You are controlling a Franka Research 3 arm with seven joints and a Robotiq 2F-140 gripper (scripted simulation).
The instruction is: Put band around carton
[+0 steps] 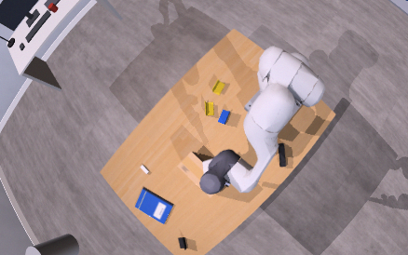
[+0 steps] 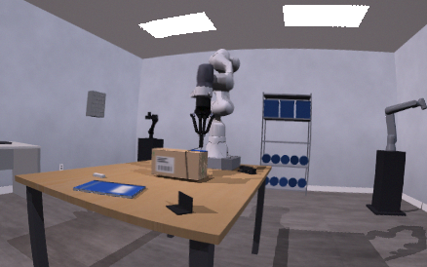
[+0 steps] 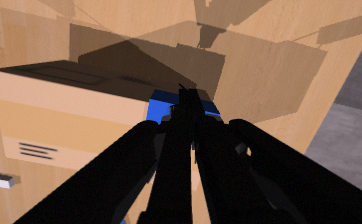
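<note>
Right now my hand is 20 mm short of the blue corner guard and 60 mm above it. Also, from my hand: white block: 340 mm ahead, 360 mm to the right, 180 mm below; then black bracket: 500 mm ahead, 160 mm to the left, 170 mm below; then brown carton: 70 mm ahead, 80 mm to the right, 110 mm below.
</note>
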